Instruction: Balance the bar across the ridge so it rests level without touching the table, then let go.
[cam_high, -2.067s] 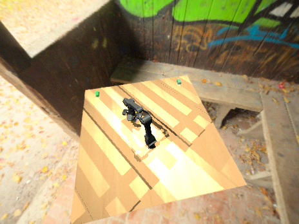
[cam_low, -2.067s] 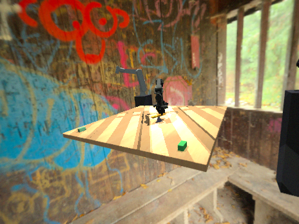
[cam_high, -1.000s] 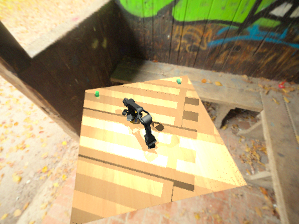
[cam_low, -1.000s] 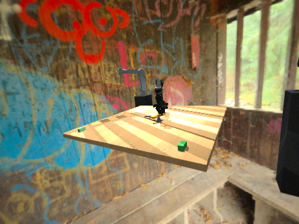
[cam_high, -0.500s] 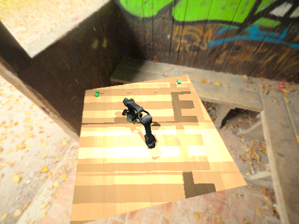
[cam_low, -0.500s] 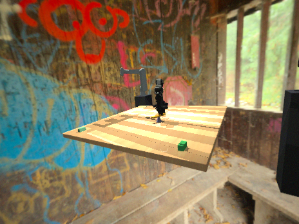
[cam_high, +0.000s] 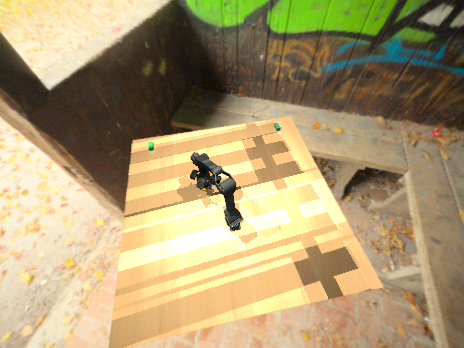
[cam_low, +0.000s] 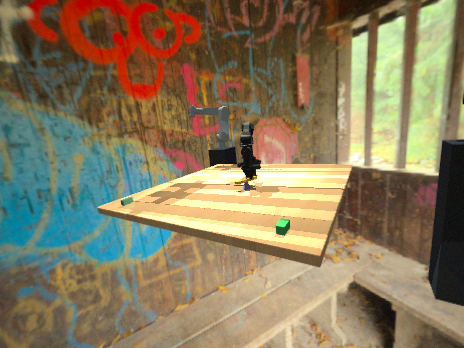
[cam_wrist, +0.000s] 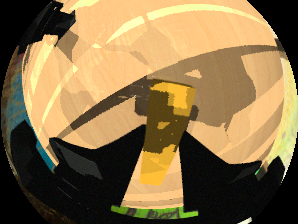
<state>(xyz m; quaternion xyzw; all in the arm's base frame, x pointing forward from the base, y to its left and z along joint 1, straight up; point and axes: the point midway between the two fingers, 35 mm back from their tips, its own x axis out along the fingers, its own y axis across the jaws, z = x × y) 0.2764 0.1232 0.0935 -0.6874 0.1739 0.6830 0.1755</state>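
The bar is 20 mm ahead of my gripper tip and 10 mm to the right of it. Round my gripper tip: green block: 460 mm ahead, 380 mm to the left, 40 mm below.
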